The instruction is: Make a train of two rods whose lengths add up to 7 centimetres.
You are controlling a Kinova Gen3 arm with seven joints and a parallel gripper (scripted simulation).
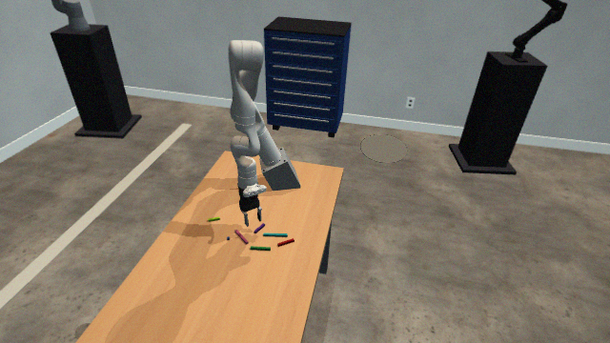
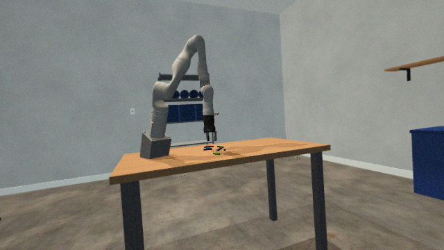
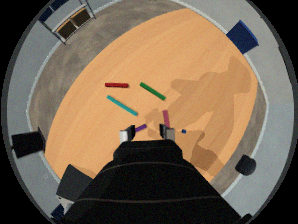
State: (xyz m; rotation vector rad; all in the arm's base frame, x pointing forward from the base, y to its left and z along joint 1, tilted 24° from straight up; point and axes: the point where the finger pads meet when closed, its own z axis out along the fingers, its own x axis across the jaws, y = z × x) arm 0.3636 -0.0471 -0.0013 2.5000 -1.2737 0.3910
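My hand is 100 mm to the left of the blue rod, 70 mm above it and 40 mm short of it. Round my hand: turquoise rod (90 mm to the left, 70 mm below, 10 mm ahead); purple rod (70 mm below, 30 mm behind, 20 mm to the left); pink rod (70 mm below, 50 mm to the right, 30 mm ahead).
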